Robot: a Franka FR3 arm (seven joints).
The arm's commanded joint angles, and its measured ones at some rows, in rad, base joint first. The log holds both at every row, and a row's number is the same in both.
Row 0, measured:
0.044, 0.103, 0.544, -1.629, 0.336, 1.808, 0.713
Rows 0 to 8, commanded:
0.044, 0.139, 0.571, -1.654, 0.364, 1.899, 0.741
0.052, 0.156, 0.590, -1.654, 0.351, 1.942, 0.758
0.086, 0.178, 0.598, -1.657, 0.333, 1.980, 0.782
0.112, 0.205, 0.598, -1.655, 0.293, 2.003, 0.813
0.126, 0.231, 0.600, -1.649, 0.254, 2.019, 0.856
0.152, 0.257, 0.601, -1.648, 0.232, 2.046, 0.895
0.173, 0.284, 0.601, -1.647, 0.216, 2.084, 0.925
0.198, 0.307, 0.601, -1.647, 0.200, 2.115, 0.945
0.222, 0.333, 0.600, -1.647, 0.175, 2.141, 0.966
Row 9, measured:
0.171, 0.258, 0.593, -1.657, 0.237, 2.059, 0.887
